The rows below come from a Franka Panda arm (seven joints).
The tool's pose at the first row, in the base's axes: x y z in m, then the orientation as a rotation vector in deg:
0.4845 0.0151 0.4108 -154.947 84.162 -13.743
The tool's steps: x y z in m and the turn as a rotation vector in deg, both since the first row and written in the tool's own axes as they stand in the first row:
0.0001 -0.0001 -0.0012 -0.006 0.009 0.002
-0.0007 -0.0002 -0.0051 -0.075 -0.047 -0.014
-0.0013 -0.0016 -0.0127 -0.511 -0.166 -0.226
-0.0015 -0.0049 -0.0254 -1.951 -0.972 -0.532
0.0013 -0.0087 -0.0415 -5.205 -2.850 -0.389
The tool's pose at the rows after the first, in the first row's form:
0.4844 0.0151 0.4120 -154.953 84.170 -13.751
0.4835 0.0159 0.4158 -155.003 84.170 -13.628
0.4831 0.0174 0.4234 -155.478 84.086 -13.180
0.4836 0.0197 0.4363 -156.602 84.208 -11.093
0.4857 0.0198 0.4529 158.198 -85.437 6.170

